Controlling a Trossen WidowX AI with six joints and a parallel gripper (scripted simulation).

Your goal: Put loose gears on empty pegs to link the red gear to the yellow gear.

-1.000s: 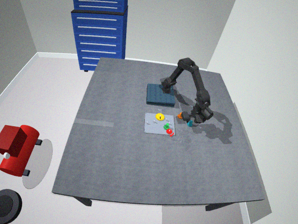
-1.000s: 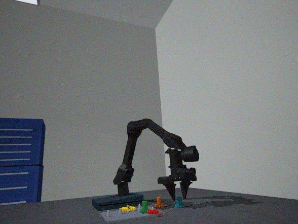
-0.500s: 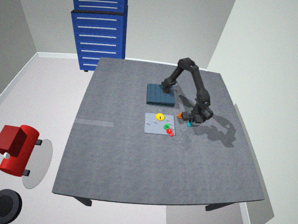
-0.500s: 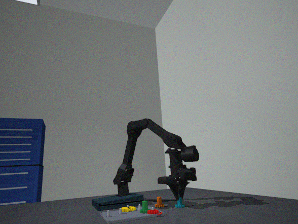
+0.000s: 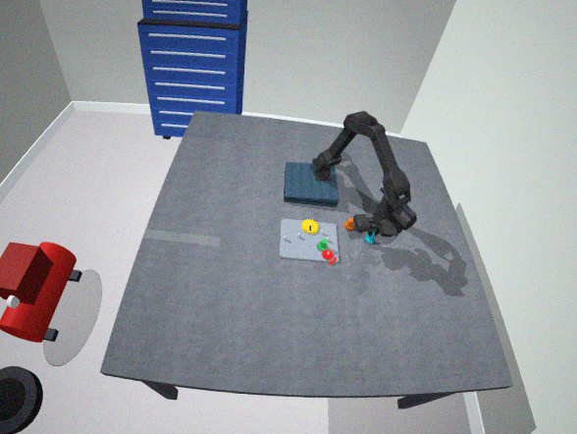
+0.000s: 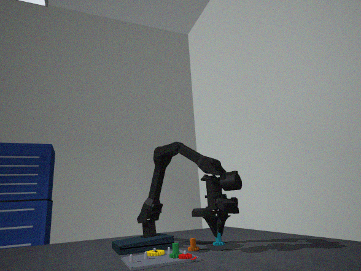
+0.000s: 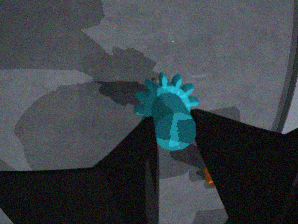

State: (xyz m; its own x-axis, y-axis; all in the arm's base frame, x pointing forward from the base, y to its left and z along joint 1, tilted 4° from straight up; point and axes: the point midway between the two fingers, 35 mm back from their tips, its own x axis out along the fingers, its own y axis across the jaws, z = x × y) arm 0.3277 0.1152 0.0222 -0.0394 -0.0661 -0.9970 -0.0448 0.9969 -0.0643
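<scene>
Right now the green gear is 19 cm to the right of my gripper tip, 2 cm below it and 1 cm ahead of it. From my gripper tip the other things lie so: red arrow (16 cm to the right, 7 cm ahead, 4 cm below); then orange gear (8 cm behind, 6 cm to the right, 3 cm below); then teal gear (1 cm below).
</scene>
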